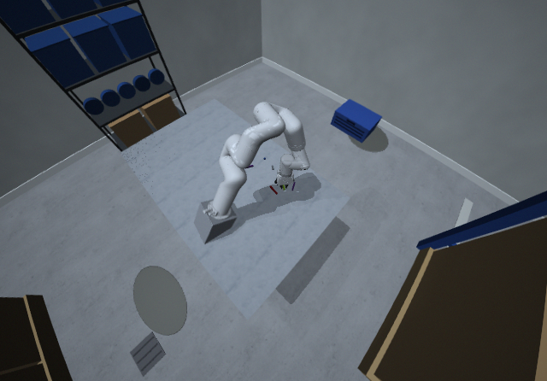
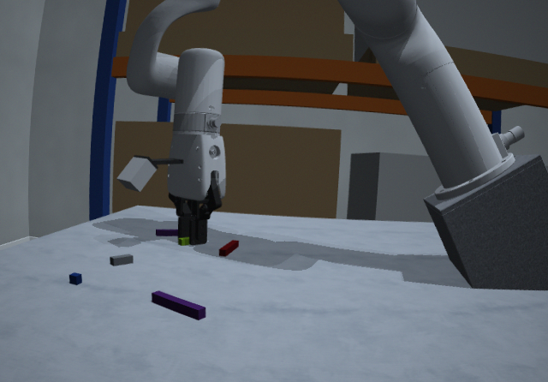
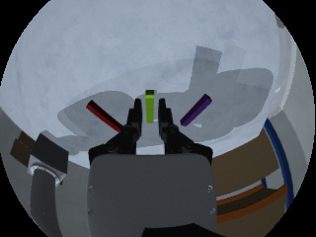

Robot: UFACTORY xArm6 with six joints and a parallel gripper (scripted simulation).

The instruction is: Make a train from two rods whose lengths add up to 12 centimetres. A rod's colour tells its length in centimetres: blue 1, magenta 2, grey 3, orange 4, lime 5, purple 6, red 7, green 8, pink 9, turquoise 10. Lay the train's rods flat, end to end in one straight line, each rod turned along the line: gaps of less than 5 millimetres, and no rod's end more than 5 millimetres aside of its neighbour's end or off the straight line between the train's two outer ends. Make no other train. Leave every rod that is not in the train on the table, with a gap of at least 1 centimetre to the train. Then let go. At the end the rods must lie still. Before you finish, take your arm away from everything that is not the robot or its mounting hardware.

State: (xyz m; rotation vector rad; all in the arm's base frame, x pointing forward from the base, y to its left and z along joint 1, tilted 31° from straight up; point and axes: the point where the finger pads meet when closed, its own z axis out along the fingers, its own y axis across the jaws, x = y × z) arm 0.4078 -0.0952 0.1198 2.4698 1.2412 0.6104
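My hand is 2 cm above the lime rod. Also, from my hand: red rod 7 cm behind, 3 cm to the left, 2 cm below; then small blue rod 7 cm ahead, 25 cm to the left, 2 cm below; then grey rod 6 cm ahead, 16 cm to the left, 2 cm below.
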